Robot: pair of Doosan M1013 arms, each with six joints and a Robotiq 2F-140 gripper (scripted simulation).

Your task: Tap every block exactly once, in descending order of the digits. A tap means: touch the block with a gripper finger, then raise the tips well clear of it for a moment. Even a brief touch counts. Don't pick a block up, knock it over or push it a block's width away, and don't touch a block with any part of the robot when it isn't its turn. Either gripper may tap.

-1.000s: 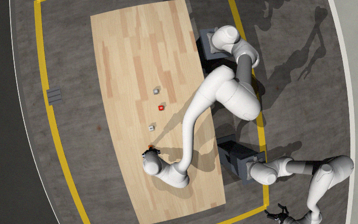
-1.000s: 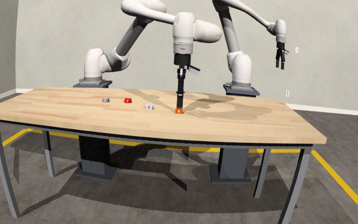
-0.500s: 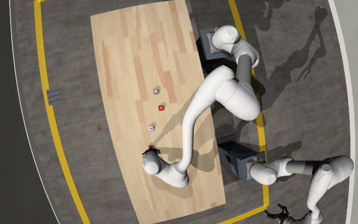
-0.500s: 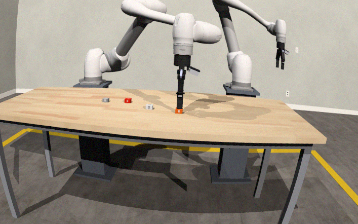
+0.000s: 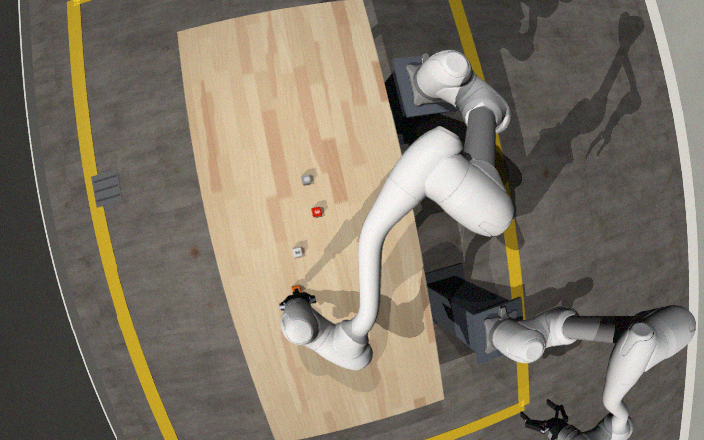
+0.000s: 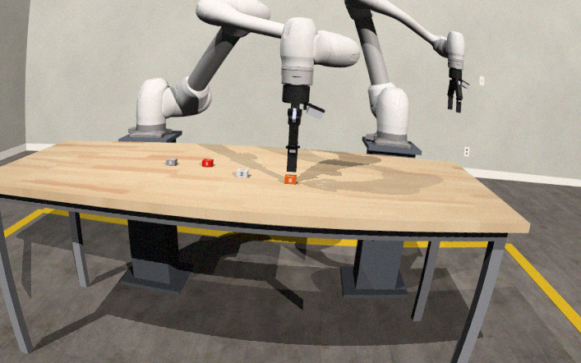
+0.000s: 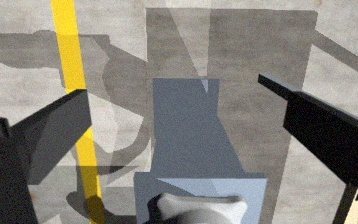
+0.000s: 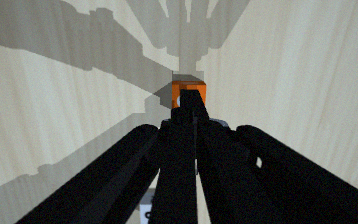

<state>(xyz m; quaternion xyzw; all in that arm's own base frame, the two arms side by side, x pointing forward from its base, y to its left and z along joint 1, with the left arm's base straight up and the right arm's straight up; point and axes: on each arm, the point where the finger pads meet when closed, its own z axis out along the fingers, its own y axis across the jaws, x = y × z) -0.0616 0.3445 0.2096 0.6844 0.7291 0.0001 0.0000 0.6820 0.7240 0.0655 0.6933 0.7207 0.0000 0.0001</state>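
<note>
Now: the orange block 6 cm below my right hand. Also, from my right hand: red block: 26 cm to the right, 17 cm behind, 6 cm below; white block: 14 cm to the right, 6 cm below, 5 cm behind.
</note>
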